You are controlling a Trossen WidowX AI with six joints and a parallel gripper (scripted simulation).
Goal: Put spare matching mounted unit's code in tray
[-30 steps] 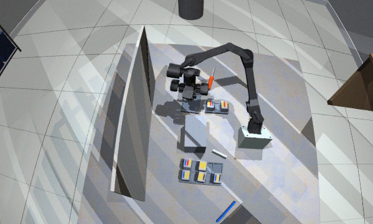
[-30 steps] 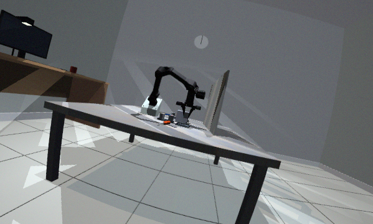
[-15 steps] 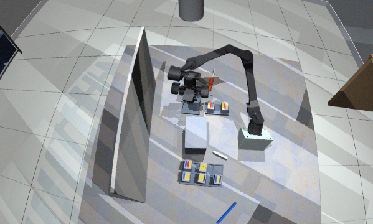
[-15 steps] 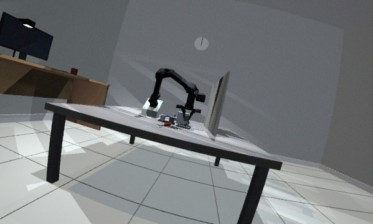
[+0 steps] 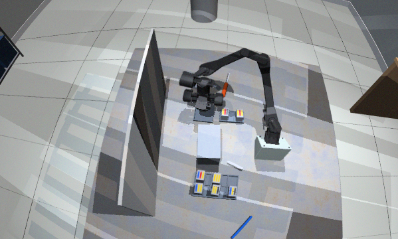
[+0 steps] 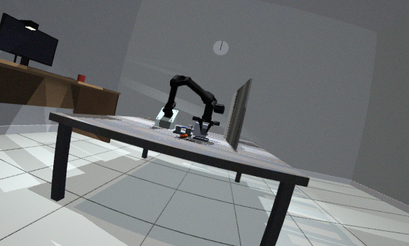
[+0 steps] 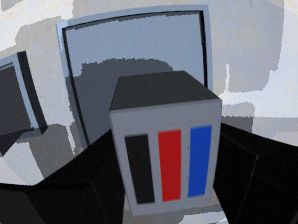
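Now: gripper tip 2 cm below the grey spare block. Also, from my gripper tip: mounted unit (21 cm to the left, 6 cm behind, 1 cm above); flat grey tray (4 cm below, 1 cm behind); blue pen (57 cm to the left, 27 cm behind, 4 cm below).
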